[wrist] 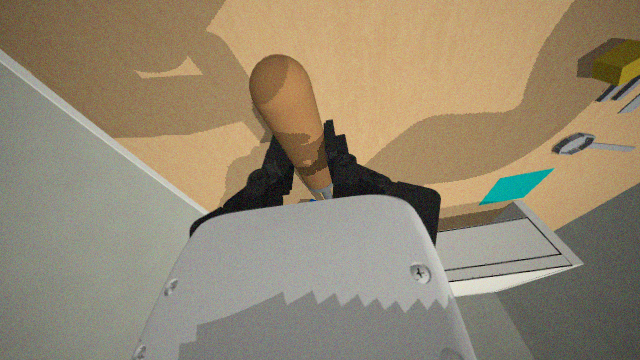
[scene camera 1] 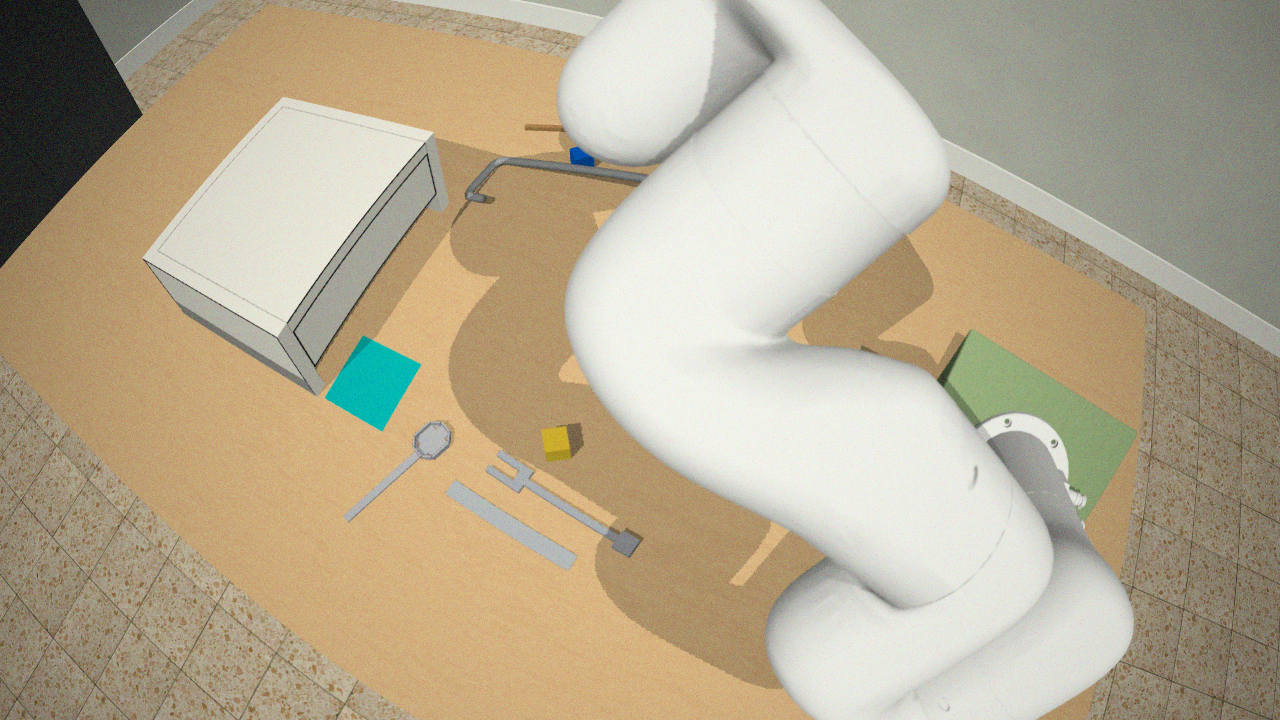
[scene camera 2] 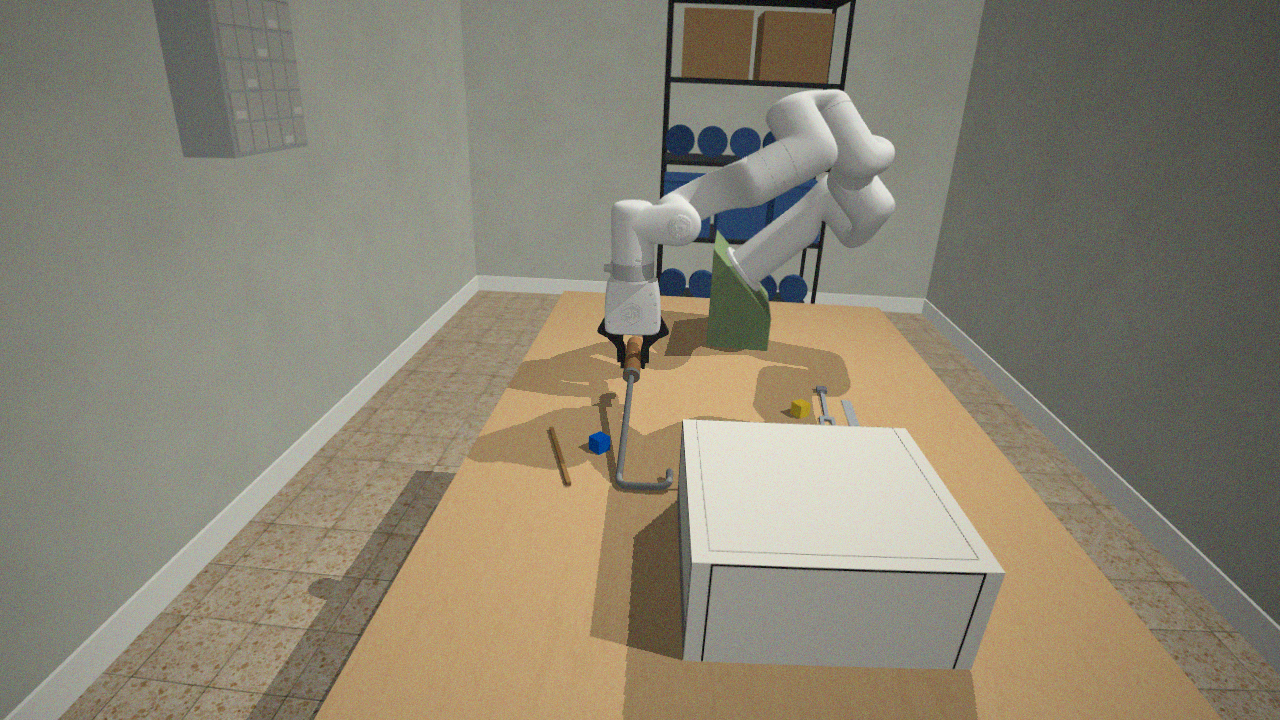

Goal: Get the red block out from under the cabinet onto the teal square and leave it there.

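Seen in the pictures: gripper, fingertip midpoint: (wrist: 308, 140) (scene camera 2: 633, 365); arm's base at its link origin: (scene camera 2: 741, 270).
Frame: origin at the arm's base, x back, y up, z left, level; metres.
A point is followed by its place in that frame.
Note:
The white cabinet (scene camera 1: 286, 214) @[x -0.819, y -0.025, z 0.049 m] (scene camera 2: 805, 492) @[x -0.879, y -0.025, z 0.013 m] (wrist: 500, 245) @[x -0.710, y -0.075, z 0.078 m] stands on the table. The red block does not show in any view. The teal square (scene camera 1: 373, 383) @[x -0.648, y -0.160, z 0.130 m] (wrist: 517, 186) @[x -0.645, y -0.160, z 0.134 m] lies by the cabinet's near front corner in scene camera 1; it is hidden in scene camera 2. My gripper (scene camera 2: 632, 360) @[x -0.402, y -0.089, z -0.225 m] (wrist: 308, 140) @[x -0.402, y -0.089, z -0.225 m] is shut on the wooden handle of a grey hook tool (scene camera 1: 572, 167) @[x -0.580, y -0.119, z -0.220 m] (scene camera 2: 625, 429) @[x -0.590, y -0.121, z -0.222 m] (wrist: 287, 100) @[x -0.352, y -0.049, z -0.222 m]. The handle is raised and the rod slopes down to the bent end, which is beside the cabinet's front, low over the table. The arm hides the gripper in scene camera 1.
A blue block (scene camera 1: 580, 156) @[x -0.590, y -0.135, z -0.256 m] (scene camera 2: 599, 442) @[x -0.609, y -0.137, z -0.262 m] and a thin brown stick (scene camera 1: 542, 127) @[x -0.679, y -0.153, z -0.302 m] (scene camera 2: 558, 456) @[x -0.633, y -0.154, z -0.326 m] lie beside the rod. A yellow block (scene camera 1: 555, 442) @[x -0.420, y -0.135, z 0.097 m] (scene camera 2: 799, 409) @[x -0.436, y -0.142, z 0.089 m] (wrist: 615, 62) @[x -0.417, y -0.144, z 0.078 m], a spoon (scene camera 1: 433, 440) @[x -0.543, y -0.158, z 0.152 m] (wrist: 574, 143) @[x -0.544, y -0.158, z 0.155 m], a fork-like tool (scene camera 1: 572, 507) @[x -0.377, y -0.154, z 0.144 m] and a flat grey strip (scene camera 1: 510, 524) @[x -0.424, y -0.159, z 0.190 m] lie on the other side.

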